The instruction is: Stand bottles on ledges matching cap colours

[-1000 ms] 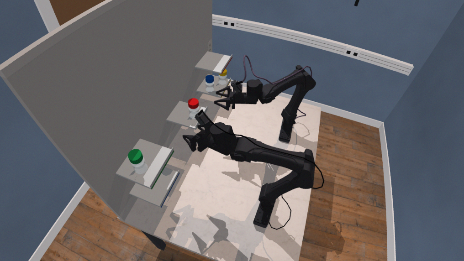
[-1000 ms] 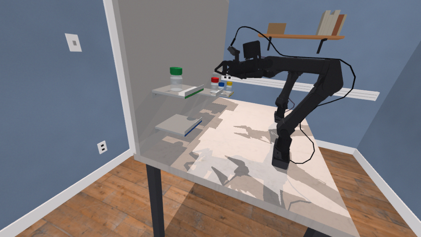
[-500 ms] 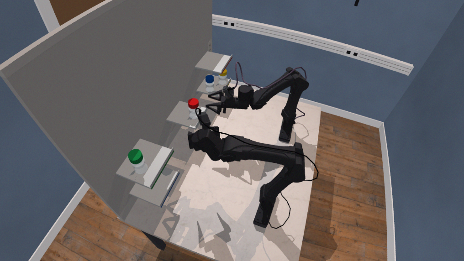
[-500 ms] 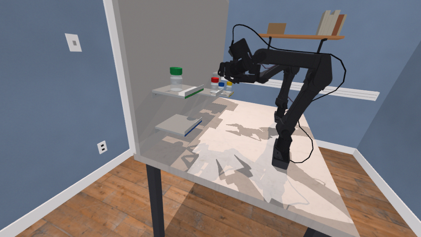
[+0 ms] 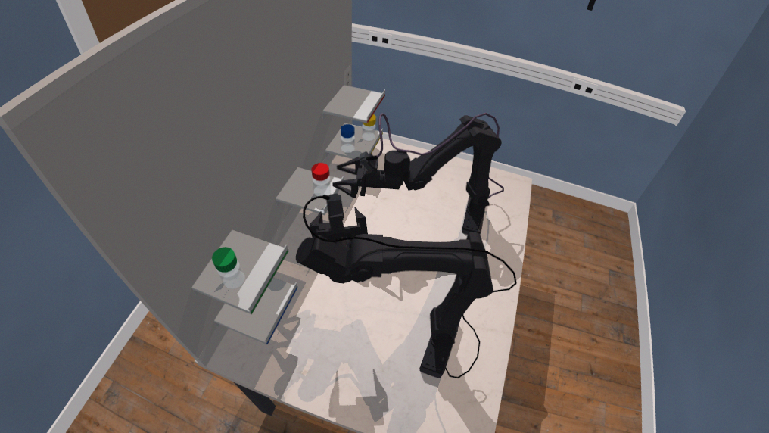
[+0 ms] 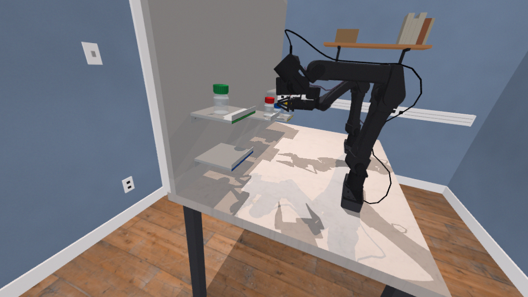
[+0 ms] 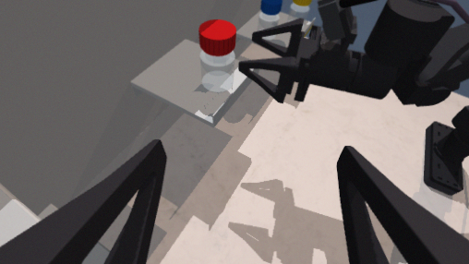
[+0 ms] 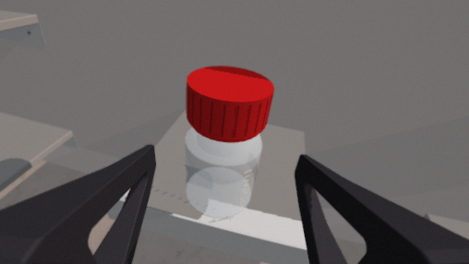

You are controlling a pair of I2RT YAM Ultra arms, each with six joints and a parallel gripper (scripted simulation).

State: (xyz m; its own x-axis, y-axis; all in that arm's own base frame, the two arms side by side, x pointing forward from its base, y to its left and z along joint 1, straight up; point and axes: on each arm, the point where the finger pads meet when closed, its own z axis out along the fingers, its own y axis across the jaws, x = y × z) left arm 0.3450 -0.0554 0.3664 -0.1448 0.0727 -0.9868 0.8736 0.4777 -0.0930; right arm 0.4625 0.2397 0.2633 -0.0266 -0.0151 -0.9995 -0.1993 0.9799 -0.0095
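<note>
My right gripper is now 5 cm short of the red-capped bottle, 1 cm to the right of it and 3 cm above it. The rest, counted from my right hand: blue-capped bottle: 10 cm ahead, 32 cm to the right, 13 cm below; then grey wall panel: 20 cm ahead, 3 cm to the left, 16 cm above; then yellow-capped bottle: 5 cm ahead, 43 cm to the right, 13 cm below.
</note>
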